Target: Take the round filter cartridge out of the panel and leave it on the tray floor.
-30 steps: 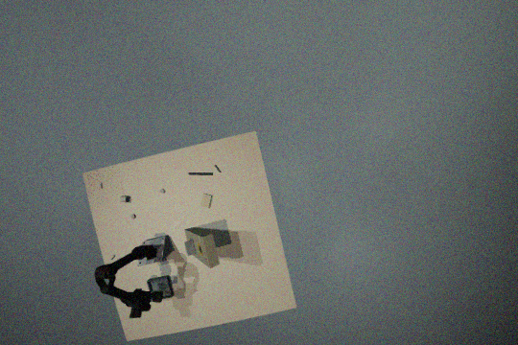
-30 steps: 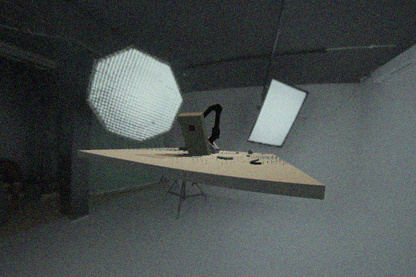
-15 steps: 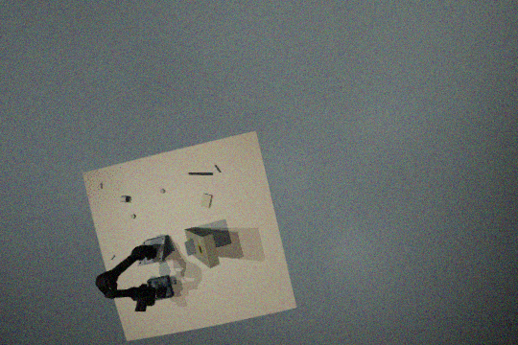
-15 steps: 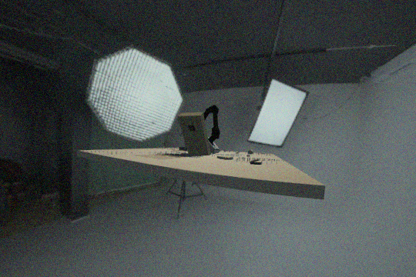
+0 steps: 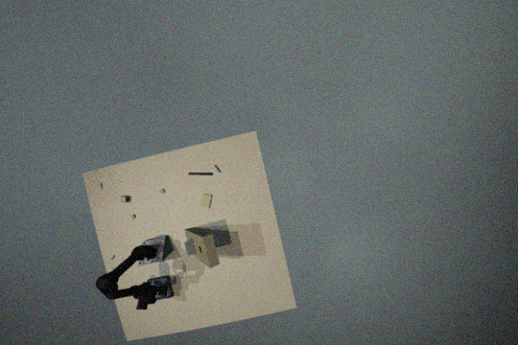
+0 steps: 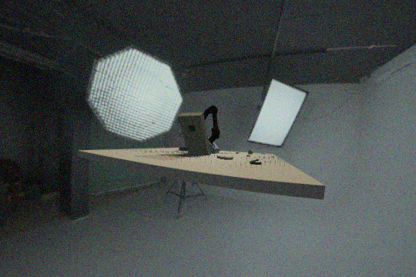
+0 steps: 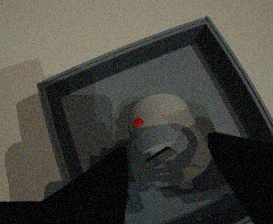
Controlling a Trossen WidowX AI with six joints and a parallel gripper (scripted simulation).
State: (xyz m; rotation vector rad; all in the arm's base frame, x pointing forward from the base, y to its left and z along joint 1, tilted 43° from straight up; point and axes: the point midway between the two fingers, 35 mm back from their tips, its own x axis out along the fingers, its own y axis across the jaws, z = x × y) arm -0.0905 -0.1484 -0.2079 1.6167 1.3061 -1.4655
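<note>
Right now the round pale filter cartridge is 10 mm to the left of my gripper tip and 10 mm below it. Round my gripper tip: small grey piece 680 mm to the left, 20 mm below; service panel 430 mm ahead, 220 mm to the left, 100 mm above; square grey tray 10 mm to the right, 40 mm below.
</note>
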